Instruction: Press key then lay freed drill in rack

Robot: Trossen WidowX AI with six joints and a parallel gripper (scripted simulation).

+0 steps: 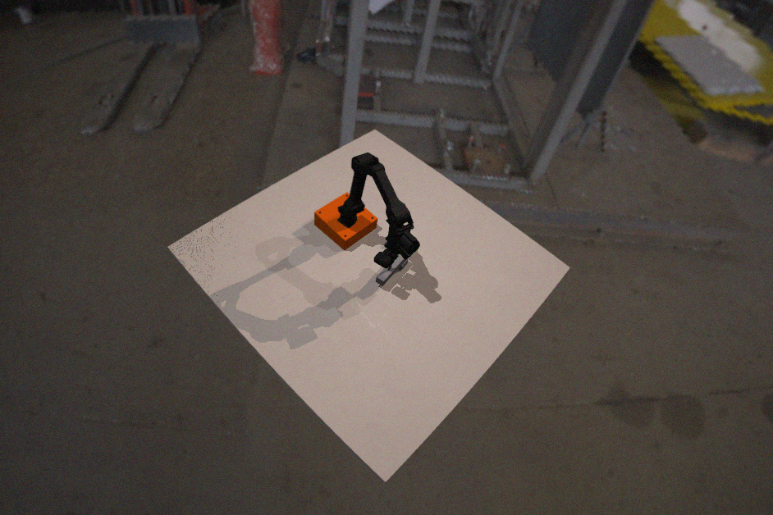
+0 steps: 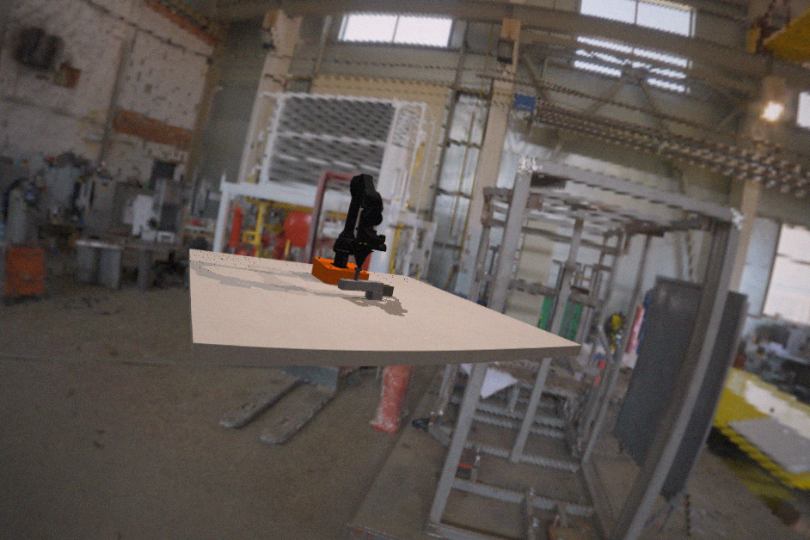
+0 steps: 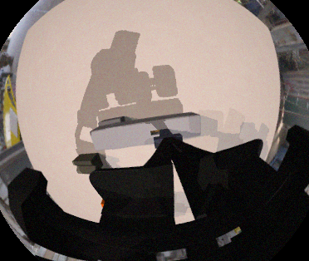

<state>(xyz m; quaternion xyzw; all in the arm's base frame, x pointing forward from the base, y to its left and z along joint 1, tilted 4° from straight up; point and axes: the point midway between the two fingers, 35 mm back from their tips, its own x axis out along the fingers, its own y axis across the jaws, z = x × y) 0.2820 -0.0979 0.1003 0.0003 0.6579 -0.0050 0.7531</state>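
Now: the dark key 30 mm below my gripper tip. Round my gripper tip: drill (50 mm to the left, 70 mm below).
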